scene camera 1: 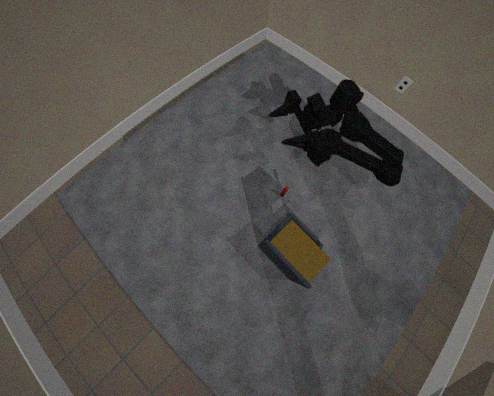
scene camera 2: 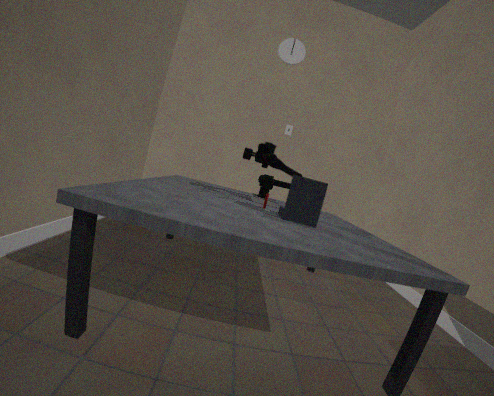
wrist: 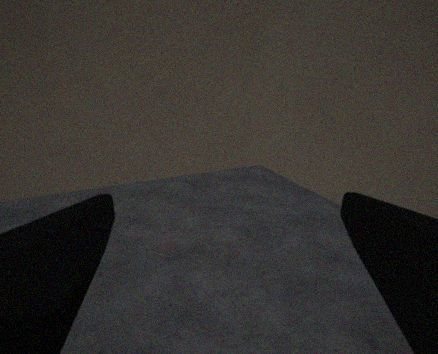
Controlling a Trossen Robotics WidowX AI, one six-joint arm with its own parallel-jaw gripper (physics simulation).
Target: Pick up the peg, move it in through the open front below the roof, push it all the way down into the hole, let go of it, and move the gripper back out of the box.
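Frame: origin at the arm's base, x right, y ahead, z up, level; millimetres.
Seen in the pictures: gripper, between the fingertips: [scene camera 1: 275, 128] [scene camera 2: 253, 154] [wrist: 229, 204]; arm's base, origin of its link: [scene camera 1: 317, 157] [scene camera 2: 262, 197].
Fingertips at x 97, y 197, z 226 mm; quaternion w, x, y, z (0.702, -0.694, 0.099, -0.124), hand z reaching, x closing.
Note:
Offsets run from my fingertips to a thing's top centre. "spot": to the spot under its first point. Level surfaces: height alone.
The red peg {dx -126, dy +14, dz -179 mm} [scene camera 1: 284, 191] [scene camera 2: 266, 201] stands upright on the table, outside the box and a short way from one of its corners. The blue-grey box {dx -288, dy +118, dz -57 mm} [scene camera 1: 285, 266] [scene camera 2: 306, 202] has a yellow roof {spot: dx -293, dy +153, dz -56 mm} [scene camera 1: 300, 251]. The hole and the inside of the box are hidden in both scene views. My gripper [scene camera 1: 276, 129] [wrist: 229, 204] is open and empty, with its fingers wide apart. It is raised above the table, apart from the peg and the box. The peg and the box do not show in the wrist view.
The grey table {dz -259 mm} [scene camera 1: 165, 215] [scene camera 2: 165, 210] bears the box and the peg. The black arm [scene camera 1: 365, 160] [scene camera 2: 284, 166] reaches over the table, and in scene camera 2 the box hides part of it. Shadows of the arm and box fall on the table top. A beige wall stands behind.

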